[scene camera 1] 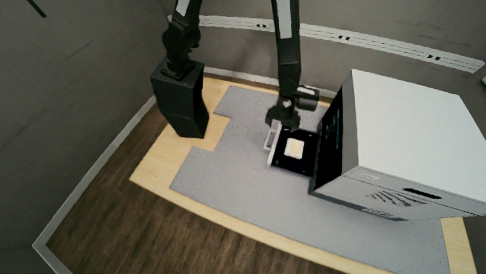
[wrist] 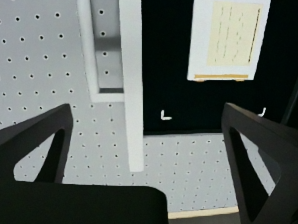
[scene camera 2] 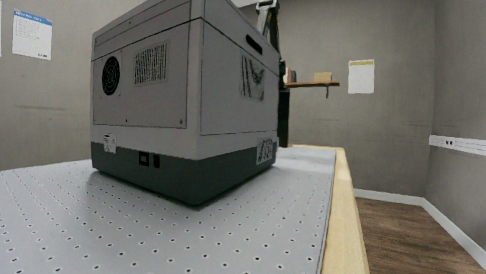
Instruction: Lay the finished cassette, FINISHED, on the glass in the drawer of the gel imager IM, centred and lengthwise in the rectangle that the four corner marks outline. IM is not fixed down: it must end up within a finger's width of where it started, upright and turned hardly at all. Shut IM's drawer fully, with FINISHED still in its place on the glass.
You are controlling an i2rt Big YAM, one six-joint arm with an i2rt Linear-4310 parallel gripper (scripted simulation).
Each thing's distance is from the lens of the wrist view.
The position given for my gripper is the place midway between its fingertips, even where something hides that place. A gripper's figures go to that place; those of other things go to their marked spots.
my gripper [wrist: 147, 112]: 0.13 m
gel imager [wrist: 173, 106]: 0.29 m
